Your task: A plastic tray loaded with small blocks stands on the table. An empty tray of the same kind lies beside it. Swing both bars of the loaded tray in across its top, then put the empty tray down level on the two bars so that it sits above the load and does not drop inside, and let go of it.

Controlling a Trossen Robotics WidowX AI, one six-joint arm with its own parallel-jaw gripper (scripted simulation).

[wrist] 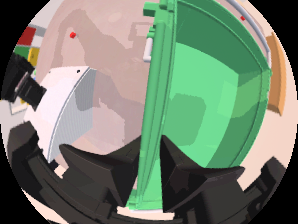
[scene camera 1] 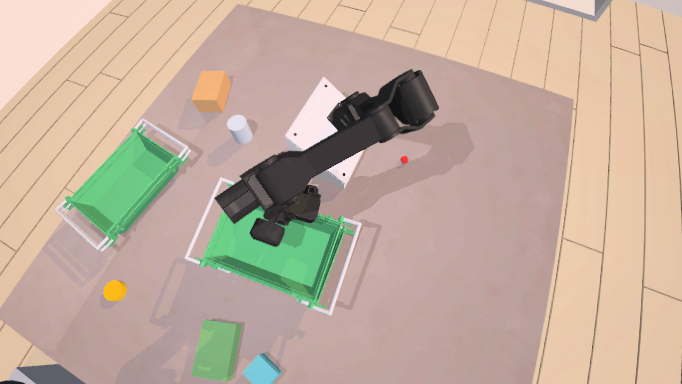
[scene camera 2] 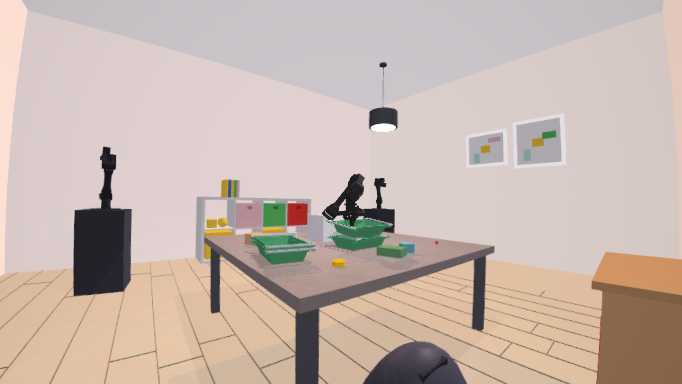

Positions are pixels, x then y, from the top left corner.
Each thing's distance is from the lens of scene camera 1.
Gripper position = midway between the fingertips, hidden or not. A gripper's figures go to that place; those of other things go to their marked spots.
gripper (scene camera 1: 288, 215): 74 cm
green tray (scene camera 1: 297, 266): 73 cm
orange box (scene camera 1: 212, 89): 107 cm
green block (scene camera 1: 218, 343): 80 cm
The marked spots on the green tray and the orange box are 62 cm apart.
